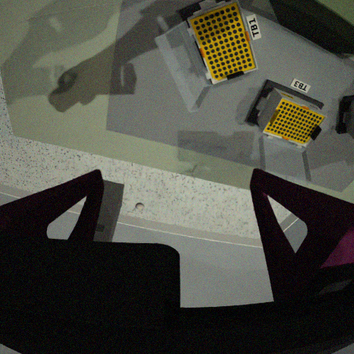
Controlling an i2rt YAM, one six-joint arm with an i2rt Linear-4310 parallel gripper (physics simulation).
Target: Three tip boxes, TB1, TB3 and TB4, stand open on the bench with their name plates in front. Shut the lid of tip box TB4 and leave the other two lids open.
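Tip box TB1 [223, 42] stands at the upper right of the middle, its yellow perforated top uncovered. Its clear lid [180, 70] hangs open on the left side, and its name plate [254, 27] is on the right. Tip box TB3 [295, 122] stands lower right with its yellow top uncovered, its plate [300, 85] above it and its clear lid [285, 160] open below. A black part [345, 115] is cut off at the right edge; I cannot tell whether it belongs to TB4. No TB4 plate shows. My gripper [176, 177] is open and empty, in the lower half, left of and below both boxes.
The boxes stand on a grey mat [145, 117] on a pale green surface [50, 117]. A large dark shape [317, 25] fills the upper right corner. A grey block [112, 210] shows beside the left finger. The arm's shadow falls across the upper left.
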